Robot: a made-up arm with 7 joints. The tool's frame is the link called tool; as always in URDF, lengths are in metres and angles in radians. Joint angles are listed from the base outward. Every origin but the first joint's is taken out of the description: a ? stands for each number. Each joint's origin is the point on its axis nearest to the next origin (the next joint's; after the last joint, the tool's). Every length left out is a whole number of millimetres.
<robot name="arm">
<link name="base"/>
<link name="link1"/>
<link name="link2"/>
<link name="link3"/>
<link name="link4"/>
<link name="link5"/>
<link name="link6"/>
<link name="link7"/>
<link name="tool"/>
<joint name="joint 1" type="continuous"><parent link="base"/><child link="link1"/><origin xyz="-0.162 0.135 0.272" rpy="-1.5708 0 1.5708"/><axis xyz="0 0 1"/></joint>
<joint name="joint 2" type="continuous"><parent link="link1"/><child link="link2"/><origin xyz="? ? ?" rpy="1.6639 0.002 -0.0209"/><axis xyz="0 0 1"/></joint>
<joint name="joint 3" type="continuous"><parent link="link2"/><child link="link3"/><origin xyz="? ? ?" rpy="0.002 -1.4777 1.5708"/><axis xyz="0 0 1"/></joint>
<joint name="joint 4" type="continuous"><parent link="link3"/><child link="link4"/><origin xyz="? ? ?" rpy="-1.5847 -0.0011 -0.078"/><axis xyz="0 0 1"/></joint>
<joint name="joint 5" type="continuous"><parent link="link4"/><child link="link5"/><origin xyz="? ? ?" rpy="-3.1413 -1.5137 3.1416"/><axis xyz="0 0 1"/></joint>
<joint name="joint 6" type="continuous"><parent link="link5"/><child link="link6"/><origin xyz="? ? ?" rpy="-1.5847 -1.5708 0"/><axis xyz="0 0 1"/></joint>
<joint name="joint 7" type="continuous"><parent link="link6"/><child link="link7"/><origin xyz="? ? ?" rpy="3.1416 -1.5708 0"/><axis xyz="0 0 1"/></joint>
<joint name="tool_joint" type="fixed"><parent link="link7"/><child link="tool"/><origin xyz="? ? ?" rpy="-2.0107 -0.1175 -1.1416"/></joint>
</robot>
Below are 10 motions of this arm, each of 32 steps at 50 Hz.
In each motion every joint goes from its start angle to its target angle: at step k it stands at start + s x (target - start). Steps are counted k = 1, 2, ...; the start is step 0. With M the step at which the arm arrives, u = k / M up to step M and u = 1 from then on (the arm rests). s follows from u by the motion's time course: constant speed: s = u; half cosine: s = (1 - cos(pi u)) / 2; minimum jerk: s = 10 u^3 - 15 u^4 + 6 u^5.
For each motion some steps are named. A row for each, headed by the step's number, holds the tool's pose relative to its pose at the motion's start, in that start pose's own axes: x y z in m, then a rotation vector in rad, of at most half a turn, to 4 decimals.
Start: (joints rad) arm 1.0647 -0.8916 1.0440 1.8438 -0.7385 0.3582 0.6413
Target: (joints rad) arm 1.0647 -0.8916 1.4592 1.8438 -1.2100 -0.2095 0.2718
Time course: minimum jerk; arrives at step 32
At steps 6, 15, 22, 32:
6: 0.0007 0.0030 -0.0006 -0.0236 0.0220 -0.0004
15: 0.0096 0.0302 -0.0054 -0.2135 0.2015 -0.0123
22: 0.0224 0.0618 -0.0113 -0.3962 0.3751 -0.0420
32: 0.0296 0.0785 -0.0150 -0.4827 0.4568 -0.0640

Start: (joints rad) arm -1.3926 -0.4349 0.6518 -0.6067 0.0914 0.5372 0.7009
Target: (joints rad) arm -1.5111 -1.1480 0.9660 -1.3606 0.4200 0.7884 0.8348
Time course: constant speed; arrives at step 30
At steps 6, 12, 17, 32:
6: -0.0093 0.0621 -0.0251 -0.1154 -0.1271 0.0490
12: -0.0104 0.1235 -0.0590 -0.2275 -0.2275 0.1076
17: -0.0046 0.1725 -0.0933 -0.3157 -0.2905 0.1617
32: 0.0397 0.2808 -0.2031 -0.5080 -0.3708 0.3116

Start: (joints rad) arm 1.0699 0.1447 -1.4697 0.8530 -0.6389 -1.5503 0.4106
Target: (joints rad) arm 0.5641 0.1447 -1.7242 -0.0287 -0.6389 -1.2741 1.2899
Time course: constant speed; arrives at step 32
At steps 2, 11, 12, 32:
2: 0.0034 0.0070 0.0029 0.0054 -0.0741 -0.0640
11: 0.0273 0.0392 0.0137 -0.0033 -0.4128 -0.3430
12: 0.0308 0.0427 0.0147 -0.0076 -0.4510 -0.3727
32: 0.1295 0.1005 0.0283 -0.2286 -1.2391 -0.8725

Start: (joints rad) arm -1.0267 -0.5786 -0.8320 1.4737 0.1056 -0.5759 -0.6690
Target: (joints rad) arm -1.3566 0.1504 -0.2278 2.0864 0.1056 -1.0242 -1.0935
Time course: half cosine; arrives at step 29
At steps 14, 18, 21, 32:
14: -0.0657 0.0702 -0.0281 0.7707 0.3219 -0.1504
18: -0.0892 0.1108 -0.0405 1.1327 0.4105 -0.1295
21: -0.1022 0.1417 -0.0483 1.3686 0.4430 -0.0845
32: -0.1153 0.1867 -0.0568 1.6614 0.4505 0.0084

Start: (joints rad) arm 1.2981 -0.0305 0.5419 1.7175 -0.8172 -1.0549 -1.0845
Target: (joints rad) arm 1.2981 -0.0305 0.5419 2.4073 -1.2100 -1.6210 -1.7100
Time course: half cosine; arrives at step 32
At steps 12, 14, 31, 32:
12: 0.0000 0.0109 0.0339 -0.0850 0.3494 0.1079
14: 0.0000 0.0158 0.0424 -0.1160 0.4510 0.1339
31: -0.0087 0.0564 0.0702 -0.3448 1.0306 0.2126
32: -0.0088 0.0566 0.0702 -0.3458 1.0327 0.2126

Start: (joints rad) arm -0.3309 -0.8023 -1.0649 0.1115 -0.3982 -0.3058 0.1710
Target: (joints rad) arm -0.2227 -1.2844 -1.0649 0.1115 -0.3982 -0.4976 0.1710
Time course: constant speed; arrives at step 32
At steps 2, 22, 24, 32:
2: -0.0022 0.0036 -0.0106 -0.0204 -0.0248 -0.0112
22: -0.0024 0.0342 -0.1215 -0.2050 -0.2794 -0.1462
24: -0.0001 0.0367 -0.1327 -0.2214 -0.3054 -0.1619
32: 0.0131 0.0458 -0.1771 -0.2833 -0.4101 -0.2283

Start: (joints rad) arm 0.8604 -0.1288 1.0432 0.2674 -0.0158 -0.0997 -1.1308
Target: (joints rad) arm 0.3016 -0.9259 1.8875 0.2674 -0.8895 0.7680 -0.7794
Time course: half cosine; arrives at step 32
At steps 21, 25, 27, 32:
21: 0.3504 0.0862 -0.0375 0.6544 -0.4505 0.2733
25: 0.4385 0.1012 -0.0377 0.8045 -0.6343 0.3496
27: 0.4717 0.1071 -0.0353 0.8579 -0.7087 0.3773
32: 0.5085 0.1135 -0.0306 0.9151 -0.7942 0.4073

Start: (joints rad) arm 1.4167 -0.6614 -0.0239 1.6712 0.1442 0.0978 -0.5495
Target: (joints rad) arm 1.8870 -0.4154 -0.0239 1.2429 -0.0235 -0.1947 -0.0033
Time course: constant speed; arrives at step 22
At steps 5, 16, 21, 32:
5: -0.0111 0.0460 0.0257 -0.0227 0.0396 -0.1085
16: -0.0199 0.1382 0.0918 -0.1572 0.1208 -0.3013
21: -0.0176 0.1755 0.1231 -0.2524 0.1497 -0.3582
32: -0.0167 0.1826 0.1293 -0.2736 0.1545 -0.3667

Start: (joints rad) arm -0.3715 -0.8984 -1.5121 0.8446 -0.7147 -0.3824 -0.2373
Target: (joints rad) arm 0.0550 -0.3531 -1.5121 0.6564 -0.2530 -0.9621 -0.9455
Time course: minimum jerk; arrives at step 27
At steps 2, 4, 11, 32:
2: -0.0010 0.0006 0.0008 0.0005 0.0010 0.0001
4: -0.0072 0.0045 0.0054 0.0038 0.0069 0.0006
11: -0.1000 0.0480 0.0618 0.0697 0.1057 0.0219
32: -0.3261 0.0637 0.1414 0.3019 0.4374 0.2007

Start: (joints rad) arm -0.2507 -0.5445 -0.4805 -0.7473 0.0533 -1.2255 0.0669
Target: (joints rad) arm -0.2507 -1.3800 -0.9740 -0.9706 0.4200 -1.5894 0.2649
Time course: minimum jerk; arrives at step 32
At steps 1, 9, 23, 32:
1: -0.0001 0.0000 -0.0001 0.0002 -0.0002 -0.0004
9: -0.0571 0.0143 -0.0373 0.1190 -0.0904 -0.1718
23: -0.2718 0.2285 -0.2914 0.7670 -0.5373 -1.0136
32: -0.2863 0.2927 -0.3460 0.9034 -0.6209 -1.1560

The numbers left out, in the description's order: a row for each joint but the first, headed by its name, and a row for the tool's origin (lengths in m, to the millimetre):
joint 2: -0.091 -0.198 0
joint 3: 0.322 -0.239 0
joint 4: 0.04 -0.102 0
joint 5: 0.045 -0.046 0
joint 6: 0.133 0.231 0
joint 7: 0.026 -0.108 0
tool: -0.023 0.03 0

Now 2 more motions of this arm.
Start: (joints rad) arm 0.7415 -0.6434 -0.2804 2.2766 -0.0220 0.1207 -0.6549
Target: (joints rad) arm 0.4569 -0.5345 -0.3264 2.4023 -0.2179 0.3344 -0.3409
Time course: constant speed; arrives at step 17
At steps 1, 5, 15, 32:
1: 0.0024 -0.0009 -0.0026 0.0006 -0.0252 0.0018
5: 0.0130 -0.0051 -0.0129 0.0053 -0.1270 0.0111
15: 0.0465 -0.0173 -0.0375 0.0341 -0.3886 0.0488
32: 0.0545 -0.0200 -0.0419 0.0428 -0.4418 0.0590

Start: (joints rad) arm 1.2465 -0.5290 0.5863 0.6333 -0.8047 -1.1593 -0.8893
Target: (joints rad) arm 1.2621 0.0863 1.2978 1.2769 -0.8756 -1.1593 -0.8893
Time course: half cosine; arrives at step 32
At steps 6, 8, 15, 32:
6: -0.0044 -0.0181 0.0080 0.0296 0.0750 0.0161
8: -0.0075 -0.0317 0.0134 0.0541 0.1276 0.0276
15: -0.0235 -0.1011 0.0323 0.2055 0.3480 0.0786
32: -0.0804 -0.2262 0.0342 0.5682 0.5553 0.1351

